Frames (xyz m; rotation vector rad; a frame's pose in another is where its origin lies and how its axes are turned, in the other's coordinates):
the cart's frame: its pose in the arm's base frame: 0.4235 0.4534 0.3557 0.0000 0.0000 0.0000
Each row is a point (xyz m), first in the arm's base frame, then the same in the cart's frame.
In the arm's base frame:
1: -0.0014 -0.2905 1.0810
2: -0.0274 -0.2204 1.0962
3: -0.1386 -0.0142 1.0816
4: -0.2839 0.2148 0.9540
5: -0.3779 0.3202 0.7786
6: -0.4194 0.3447 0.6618
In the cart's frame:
1: -0.4249 -0.7439 0.7253
2: -0.4509 -0.6738 0.7405
3: -0.5621 -0.4676 0.7259
4: -0.7074 -0.2386 0.5983
5: -0.8014 -0.1332 0.4229
6: -0.8429 -0.1087 0.3061

